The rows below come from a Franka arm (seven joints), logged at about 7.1 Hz.
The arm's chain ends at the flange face. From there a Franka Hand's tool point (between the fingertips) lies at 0.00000 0.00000 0.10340 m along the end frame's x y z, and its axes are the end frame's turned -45 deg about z.
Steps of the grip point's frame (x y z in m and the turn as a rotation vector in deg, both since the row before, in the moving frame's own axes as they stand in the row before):
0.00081, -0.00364, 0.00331, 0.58, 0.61, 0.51
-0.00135, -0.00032, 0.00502, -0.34, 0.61, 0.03
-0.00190, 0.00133, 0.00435, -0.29, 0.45, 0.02
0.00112, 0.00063, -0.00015, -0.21, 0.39, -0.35
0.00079, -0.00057, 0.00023, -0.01, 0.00, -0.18
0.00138, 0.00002, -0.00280, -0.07, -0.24, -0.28
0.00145, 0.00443, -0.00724, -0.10, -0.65, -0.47
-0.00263, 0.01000, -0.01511, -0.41, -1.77, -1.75
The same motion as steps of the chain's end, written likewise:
-0.00205, -0.00163, 0.00332, 0.84, 0.02, 0.51
-0.00239, 0.00107, 0.00503, 0.19, 0.67, 0.03
-0.00135, 0.00249, 0.00435, 0.11, 0.52, 0.02
0.00047, -0.00011, -0.00015, 0.13, 0.42, -0.35
0.00014, -0.00097, 0.00023, -0.01, 0.01, -0.18
0.00121, -0.00136, -0.00280, -0.22, -0.12, -0.28
0.00486, 0.00115, -0.00723, -0.53, -0.39, -0.47
0.00690, 0.00612, -0.01506, -1.54, -0.96, -1.75

